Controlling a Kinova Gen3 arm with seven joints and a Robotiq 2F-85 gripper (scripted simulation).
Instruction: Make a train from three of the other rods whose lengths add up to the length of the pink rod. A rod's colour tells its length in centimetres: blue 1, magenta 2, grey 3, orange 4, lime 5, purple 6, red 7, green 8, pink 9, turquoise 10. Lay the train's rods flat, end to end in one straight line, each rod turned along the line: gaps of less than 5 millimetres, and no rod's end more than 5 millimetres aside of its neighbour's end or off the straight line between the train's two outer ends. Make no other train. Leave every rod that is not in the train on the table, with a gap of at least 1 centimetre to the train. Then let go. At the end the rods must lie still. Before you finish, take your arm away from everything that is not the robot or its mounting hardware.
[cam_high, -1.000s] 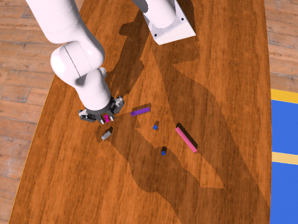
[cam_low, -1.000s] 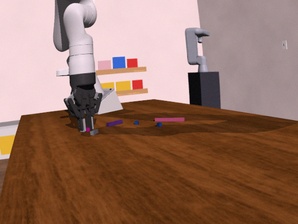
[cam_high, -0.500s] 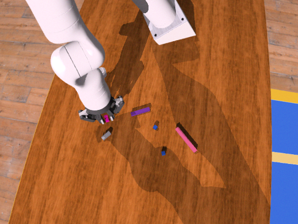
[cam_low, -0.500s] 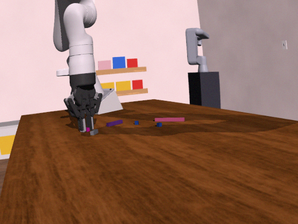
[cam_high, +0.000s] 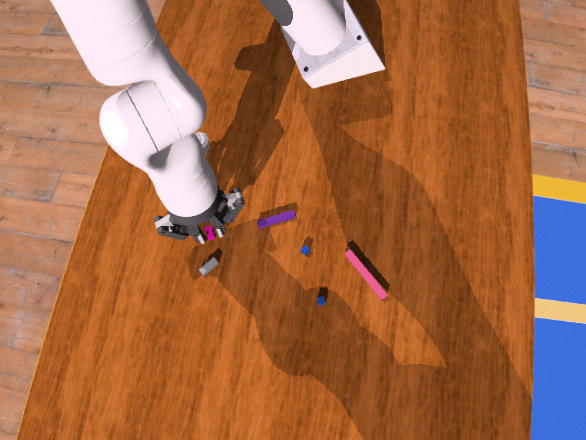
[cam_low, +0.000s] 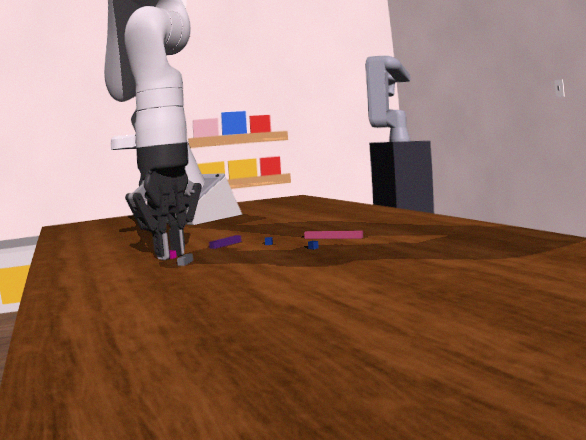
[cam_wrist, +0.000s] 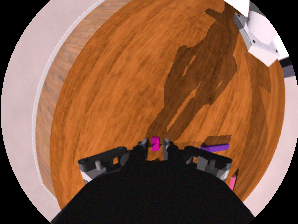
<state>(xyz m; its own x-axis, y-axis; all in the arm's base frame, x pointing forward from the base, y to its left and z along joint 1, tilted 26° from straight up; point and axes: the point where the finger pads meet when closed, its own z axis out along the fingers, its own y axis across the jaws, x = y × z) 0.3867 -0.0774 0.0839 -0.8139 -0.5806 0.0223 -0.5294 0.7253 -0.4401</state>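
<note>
My hand is 10 mm above the magenta rod. The rest, counted from my hand: small blue rod (190 mm to the left, 70 mm ahead, 10 mm below); then grey rod (50 mm ahead, 10 mm to the left, 10 mm below); then purple rod (100 mm to the left, 50 mm behind, 10 mm below).
</note>
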